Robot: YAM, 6 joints.
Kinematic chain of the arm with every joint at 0, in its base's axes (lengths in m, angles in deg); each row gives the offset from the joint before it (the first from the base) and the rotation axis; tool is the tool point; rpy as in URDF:
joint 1: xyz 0 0 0.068 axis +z
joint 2: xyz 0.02 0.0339 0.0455 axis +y
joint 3: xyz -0.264 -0.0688 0 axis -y
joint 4: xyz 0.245 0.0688 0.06 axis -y
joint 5: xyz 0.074 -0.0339 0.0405 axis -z
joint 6: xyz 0.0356 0 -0.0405 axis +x
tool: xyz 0 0 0 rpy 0 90 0
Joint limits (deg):
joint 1: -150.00..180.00
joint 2: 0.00..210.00
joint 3: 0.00..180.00
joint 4: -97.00..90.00
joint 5: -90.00..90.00
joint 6: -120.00..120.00
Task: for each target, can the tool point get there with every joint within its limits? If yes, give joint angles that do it. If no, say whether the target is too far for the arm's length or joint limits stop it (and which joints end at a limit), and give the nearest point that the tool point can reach.
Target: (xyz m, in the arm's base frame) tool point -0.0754 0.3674 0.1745
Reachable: yes | joints 103.77 104.37 65.44 -16.18 23.63 -31.75
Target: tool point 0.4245 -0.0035 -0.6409
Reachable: no: too far | nearest point 0.3470 -0.0029 -0.3667 | short by 0.285 m
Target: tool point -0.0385 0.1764 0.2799
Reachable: yes | joints 111.11 52.14 44.06 -35.88 50.90 23.08
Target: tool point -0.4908 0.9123 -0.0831
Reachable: no: too far | nearest point -0.3006 0.5587 -0.0054 | short by 0.409 m
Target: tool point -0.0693 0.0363 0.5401
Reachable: yes | joints 128.81 44.26 72.41 26.17 -61.54 -97.88
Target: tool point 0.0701 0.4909 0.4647
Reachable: yes | joints 78.95 140.56 148.00 61.16 -45.26 -49.66
